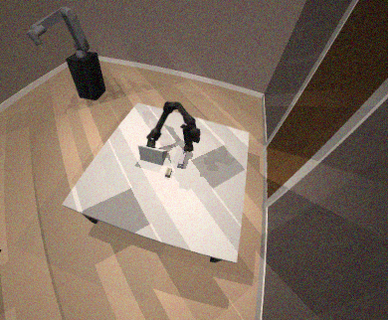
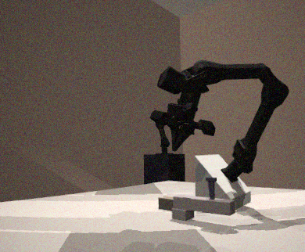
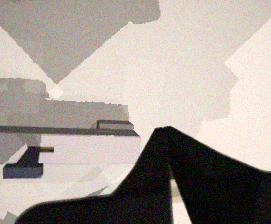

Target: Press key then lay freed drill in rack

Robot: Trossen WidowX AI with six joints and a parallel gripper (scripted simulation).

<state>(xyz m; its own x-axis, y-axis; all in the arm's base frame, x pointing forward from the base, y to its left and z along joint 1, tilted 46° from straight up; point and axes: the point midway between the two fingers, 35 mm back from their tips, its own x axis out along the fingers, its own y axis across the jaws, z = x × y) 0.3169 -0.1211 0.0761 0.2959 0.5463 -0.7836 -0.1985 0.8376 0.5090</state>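
Now: gripper tip 110 mm above the dark key, 90 mm to the right of it and 50 mm past it. From my gripper tip the other things lie so: grey block (160 mm below, 60 mm to the left, 50 mm behind); drill (150 mm below, 50 mm behind, 40 mm to the left).
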